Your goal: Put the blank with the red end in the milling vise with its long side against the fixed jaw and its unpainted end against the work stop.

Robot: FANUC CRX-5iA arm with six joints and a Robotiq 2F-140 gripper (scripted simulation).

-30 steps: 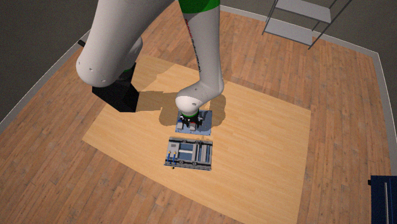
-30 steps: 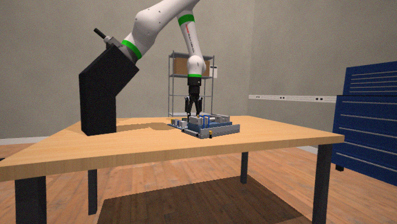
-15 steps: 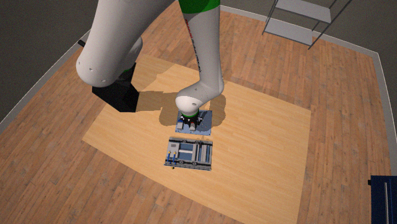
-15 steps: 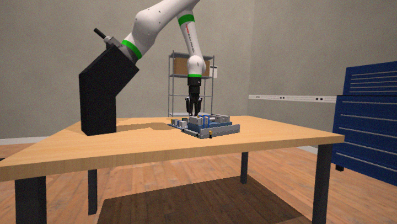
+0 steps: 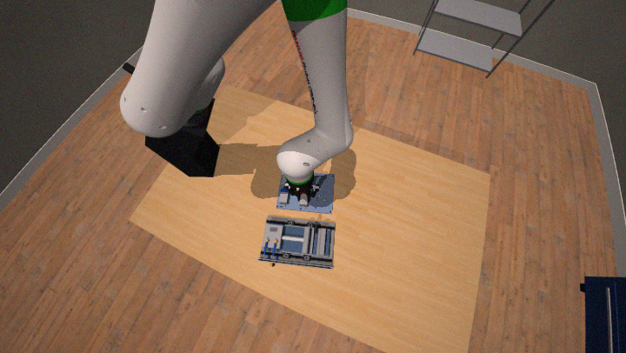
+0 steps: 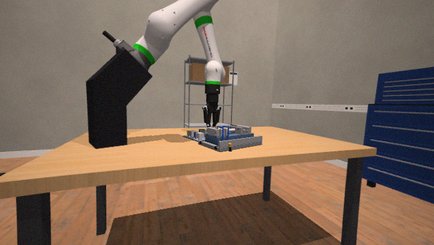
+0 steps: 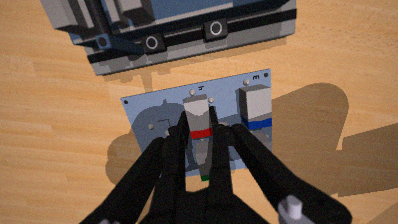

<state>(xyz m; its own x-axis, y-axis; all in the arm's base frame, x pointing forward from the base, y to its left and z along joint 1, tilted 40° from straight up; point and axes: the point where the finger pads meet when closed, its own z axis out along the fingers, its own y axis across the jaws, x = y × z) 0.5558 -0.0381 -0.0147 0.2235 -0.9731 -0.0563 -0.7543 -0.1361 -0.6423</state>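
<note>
The red-ended blank lies 3 cm below my hand. Also, from my hand: blue-ended blank 9 cm behind, 2 cm to the right, 3 cm below; blue-grey plate 1 cm behind, 4 cm to the left, 6 cm below; green-ended blank 3 cm behind, 9 cm to the left, 3 cm below.
</note>
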